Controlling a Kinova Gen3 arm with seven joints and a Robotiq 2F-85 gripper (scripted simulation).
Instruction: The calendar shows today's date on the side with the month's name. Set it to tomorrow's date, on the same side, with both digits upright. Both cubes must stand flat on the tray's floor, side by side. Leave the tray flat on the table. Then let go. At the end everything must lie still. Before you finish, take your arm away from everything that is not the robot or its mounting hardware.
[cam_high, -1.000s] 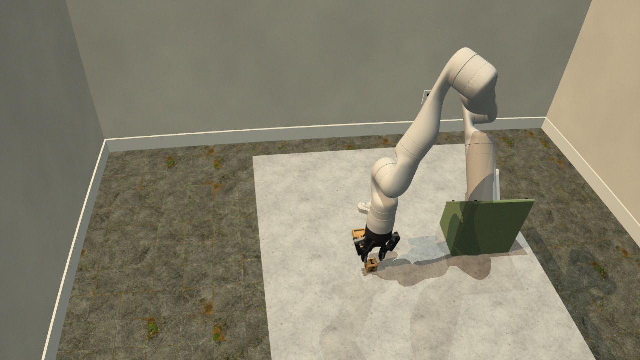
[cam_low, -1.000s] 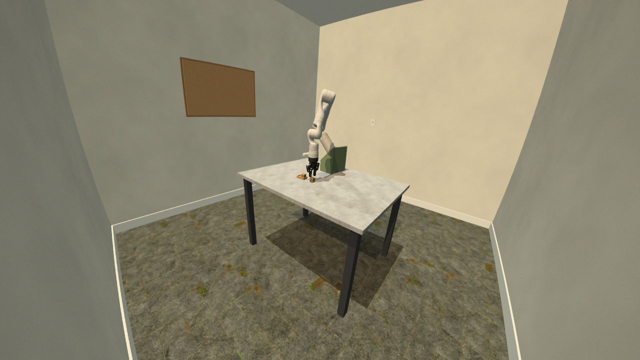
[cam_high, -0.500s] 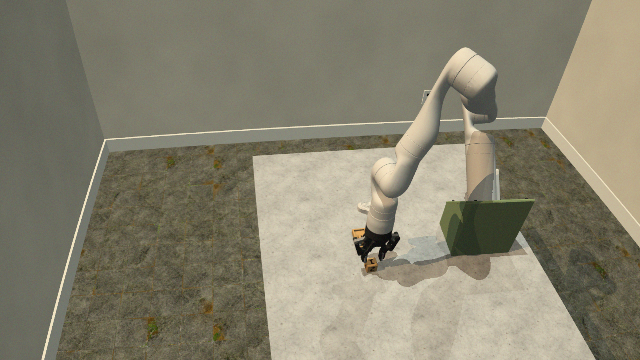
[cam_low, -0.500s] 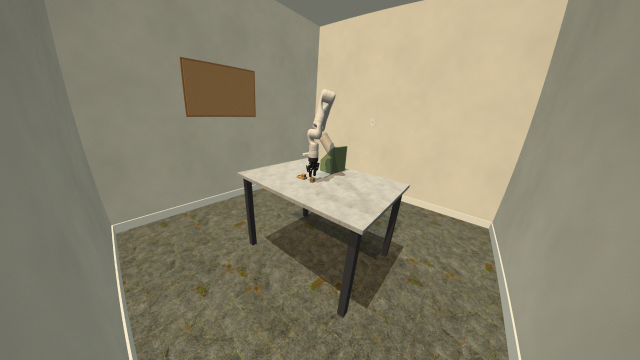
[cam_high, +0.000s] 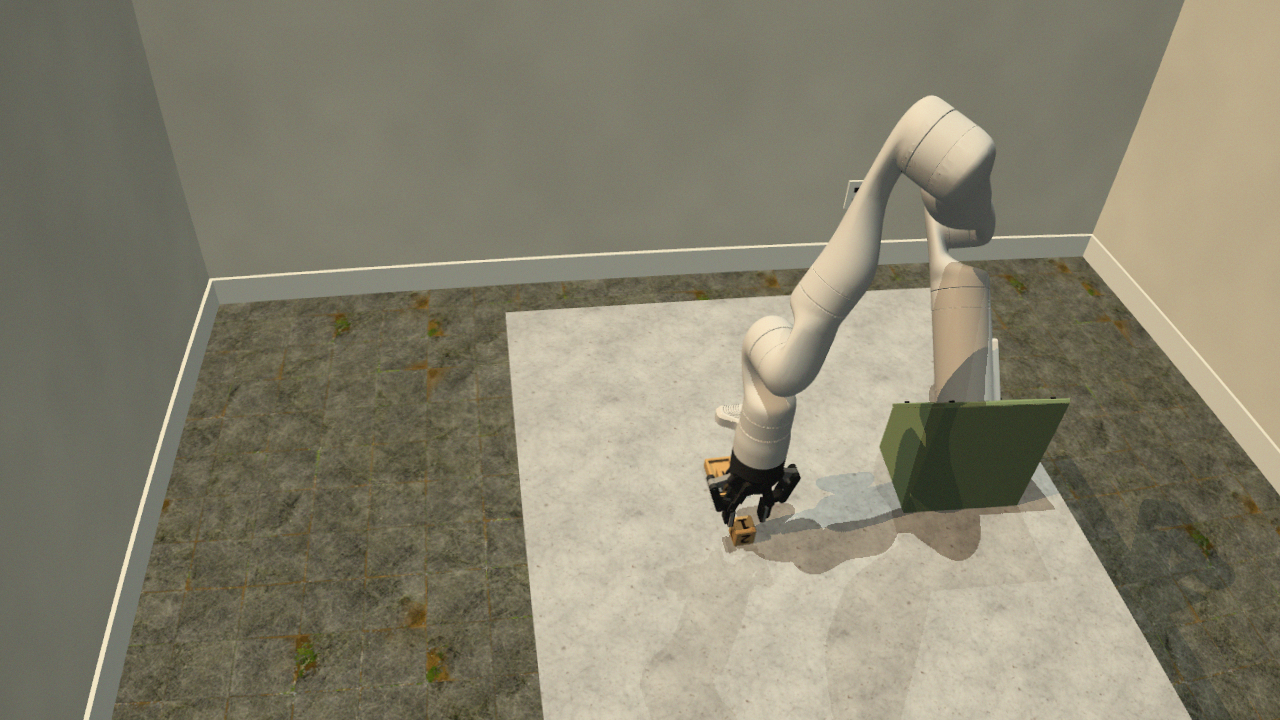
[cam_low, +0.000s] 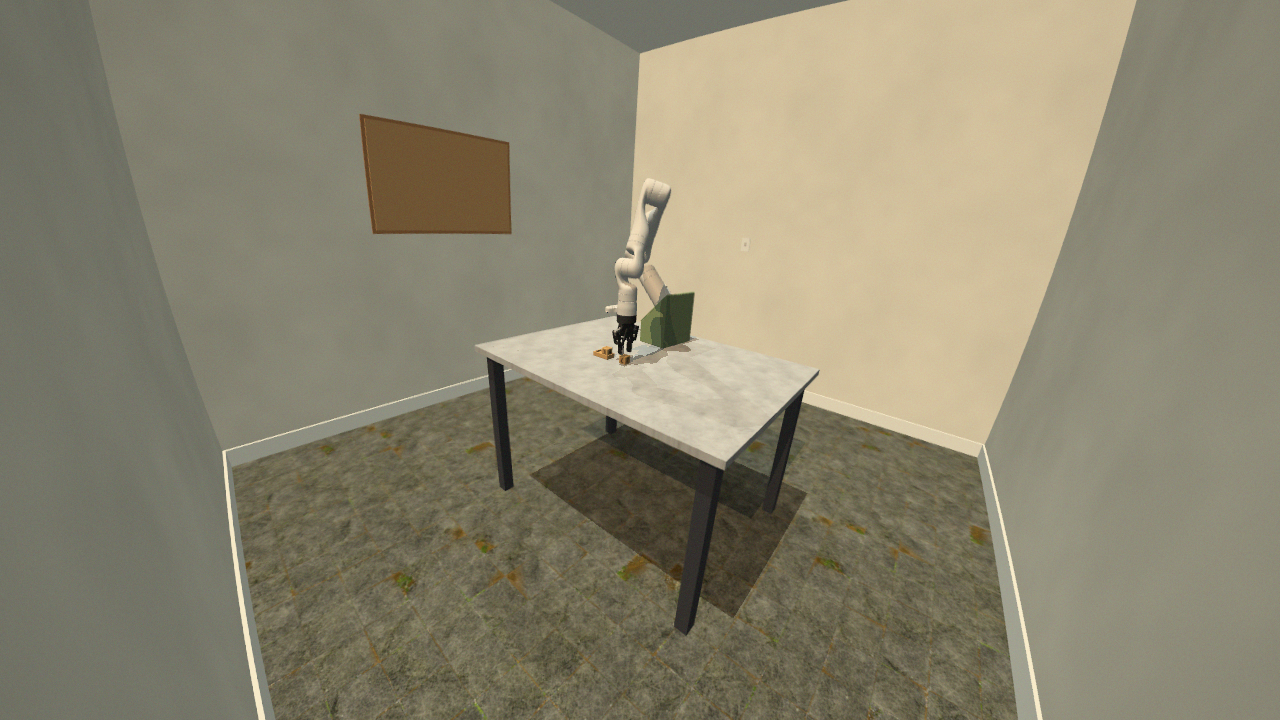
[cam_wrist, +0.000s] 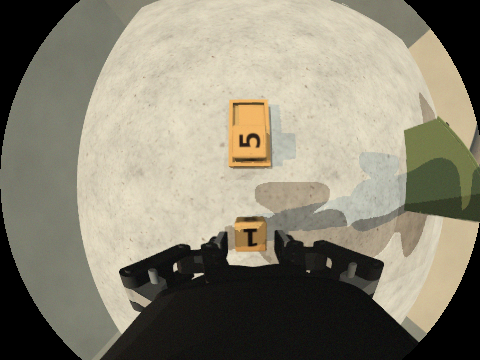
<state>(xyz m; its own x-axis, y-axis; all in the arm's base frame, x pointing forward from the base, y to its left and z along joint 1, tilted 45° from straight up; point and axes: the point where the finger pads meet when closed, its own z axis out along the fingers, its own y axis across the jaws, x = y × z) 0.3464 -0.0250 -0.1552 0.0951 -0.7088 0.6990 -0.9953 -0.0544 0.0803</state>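
My hand is 110 mm to the left of the wooden tray, 50 mm above it and 10 mm short of it.
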